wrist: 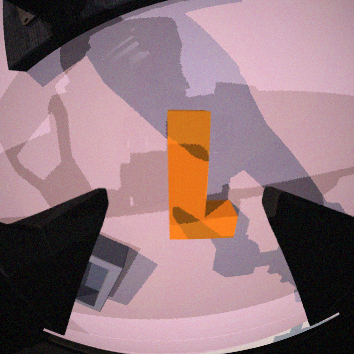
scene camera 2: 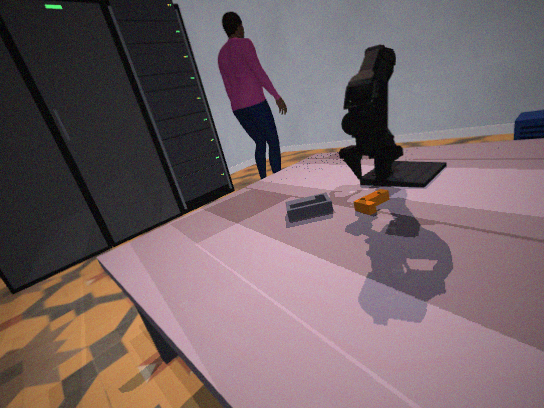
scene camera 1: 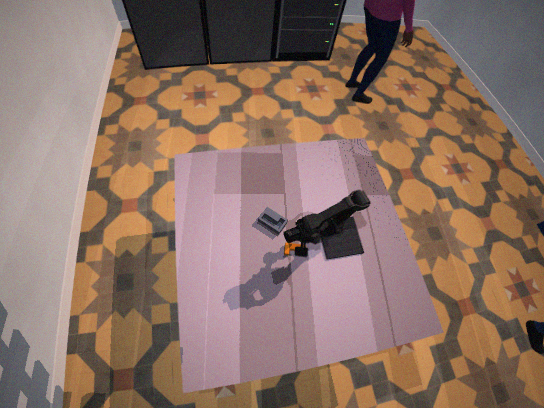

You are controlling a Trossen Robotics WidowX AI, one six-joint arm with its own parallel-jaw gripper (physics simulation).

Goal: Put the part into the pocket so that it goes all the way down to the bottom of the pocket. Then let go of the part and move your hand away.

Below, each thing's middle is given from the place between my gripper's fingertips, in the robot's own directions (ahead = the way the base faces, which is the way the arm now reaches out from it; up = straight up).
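There's an orange L-shaped block (wrist: 191, 216), and my gripper is 2 cm short of it and 6 cm above it. You'd find the grey pocket block (wrist: 107, 258) 7 cm ahead of my hand, 19 cm to the right of it and 5 cm below it.
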